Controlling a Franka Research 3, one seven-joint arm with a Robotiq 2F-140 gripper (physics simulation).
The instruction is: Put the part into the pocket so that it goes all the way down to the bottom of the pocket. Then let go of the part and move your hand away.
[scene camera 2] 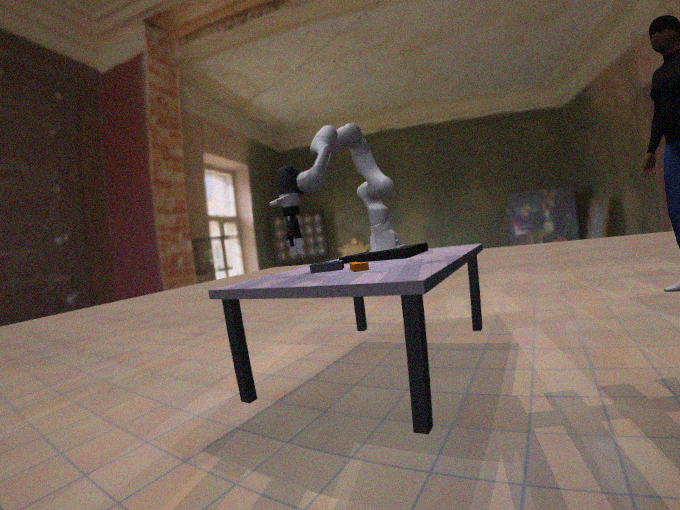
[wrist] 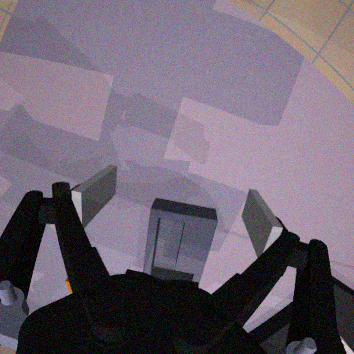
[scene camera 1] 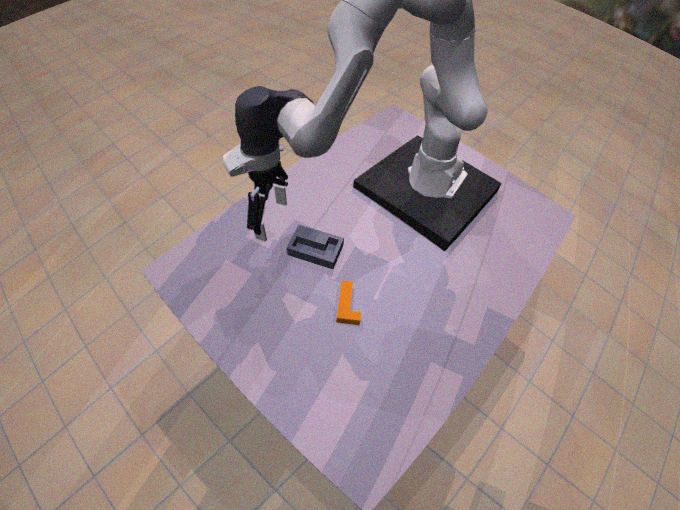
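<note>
The orange L-shaped part [scene camera 1: 344,299] [scene camera 2: 359,266] lies flat on the table, apart from the dark grey block; a small bit of the part [wrist: 69,286] shows at the lower left of the wrist view. The block [scene camera 1: 310,259] [scene camera 2: 326,266] [wrist: 201,237] has an L-shaped pocket in its top, and no part is in it. My gripper [scene camera 1: 271,214] [scene camera 2: 294,242] [wrist: 179,191] is open and empty, pointing down above the table. In the wrist view the block shows between and below the fingertips, its near end hidden by the gripper body.
The table [scene camera 1: 324,378] [scene camera 2: 318,290] has a patchy purple top with shadows. The black base plate [scene camera 1: 384,200] [scene camera 2: 406,251] carries the arm, behind the block and the part. A person [scene camera 2: 665,104] stands at the far right of scene camera 2.
</note>
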